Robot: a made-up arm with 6 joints.
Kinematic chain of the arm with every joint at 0, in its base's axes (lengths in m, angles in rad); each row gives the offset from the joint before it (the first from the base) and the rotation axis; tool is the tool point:
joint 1: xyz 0 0 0.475 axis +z
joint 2: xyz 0 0 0 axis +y
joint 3: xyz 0 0 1.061 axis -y
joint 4: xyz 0 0 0 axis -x
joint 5: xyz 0.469 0 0 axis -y
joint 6: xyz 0 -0.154 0 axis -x
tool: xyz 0 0 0
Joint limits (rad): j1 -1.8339..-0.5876 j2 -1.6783..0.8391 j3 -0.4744..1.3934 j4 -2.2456..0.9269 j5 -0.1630..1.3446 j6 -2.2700..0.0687
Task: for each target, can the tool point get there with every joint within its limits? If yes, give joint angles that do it. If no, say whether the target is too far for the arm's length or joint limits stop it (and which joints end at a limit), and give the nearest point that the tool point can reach.
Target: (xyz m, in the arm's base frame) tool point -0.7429 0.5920 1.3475
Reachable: yes | joints -0.7733 -1.1944 0.5428 -0.9032 0.7790 -0.1431
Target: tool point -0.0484 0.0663 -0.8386
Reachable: no: joint limits stop it (at a limit: joint 2, joint 3) | nearest point -0.4380 0.6000 0.7437 | short by 1.715 m
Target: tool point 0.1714 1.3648 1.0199
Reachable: yes | joints -1.7131 -1.4022 1.2139 -1.4150 0.5509 -1.4856
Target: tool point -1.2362 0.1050 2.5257
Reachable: no: too far | nearest point -0.6791 0.2732 1.8269 | short by 0.909 m
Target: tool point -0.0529 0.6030 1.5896
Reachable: yes | joints -1.6453 -0.8733 0.4839 -0.8843 0.4475 -1.8827
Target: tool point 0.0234 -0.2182 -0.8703
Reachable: no: joint limits stop it (at a limit: joint 2, joint 3) | nearest point 0.0810 -0.7555 0.6911 | short by 1.652 m
